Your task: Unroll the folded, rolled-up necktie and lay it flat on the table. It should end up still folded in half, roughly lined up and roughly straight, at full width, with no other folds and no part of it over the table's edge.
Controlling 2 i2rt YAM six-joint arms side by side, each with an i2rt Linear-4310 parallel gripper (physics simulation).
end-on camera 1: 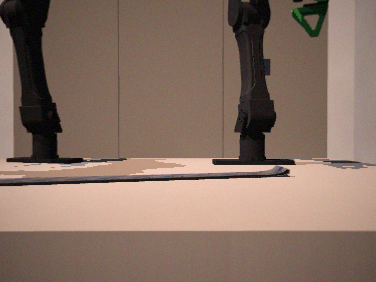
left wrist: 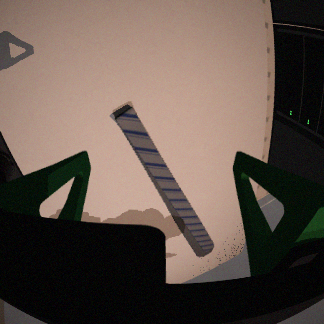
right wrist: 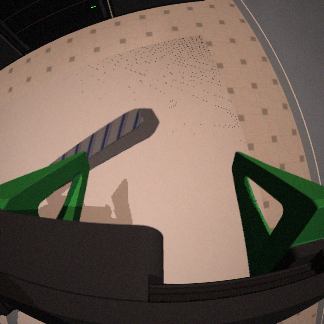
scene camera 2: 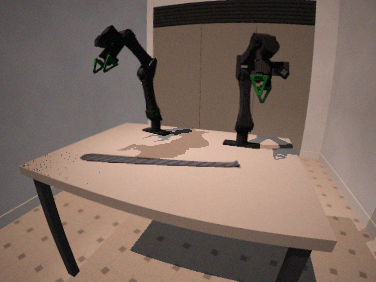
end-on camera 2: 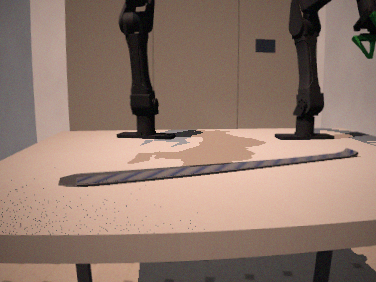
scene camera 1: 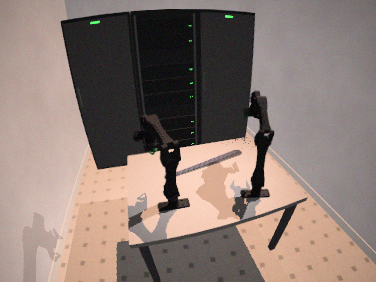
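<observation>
The necktie (scene camera 1: 210, 162) (scene camera 2: 160, 161) (end-on camera 1: 150, 177) (end-on camera 2: 200, 169) (left wrist: 157, 175) (right wrist: 112, 137) is grey with blue stripes. It lies unrolled in one long, roughly straight strip on the table. Its two layers lie nearly on each other, with a grey edge showing beside the striped layer. The end at the right in the end-on views curls slightly up. My left gripper (left wrist: 161, 158) (scene camera 2: 260, 100) is open and empty, high above the table. My right gripper (right wrist: 160, 159) (scene camera 2: 102, 69) is open and empty, high above the table near the tie's other end.
The table (scene camera 1: 150, 230) (scene camera 2: 200, 205) (end-on camera 2: 250, 210) carries both arm bases behind the tie in scene camera 2. Arm shadows fall on the table top. Dark cabinets (scene camera 1: 102, 90) stand beyond the table. The whole tie lies inside the table's edges.
</observation>
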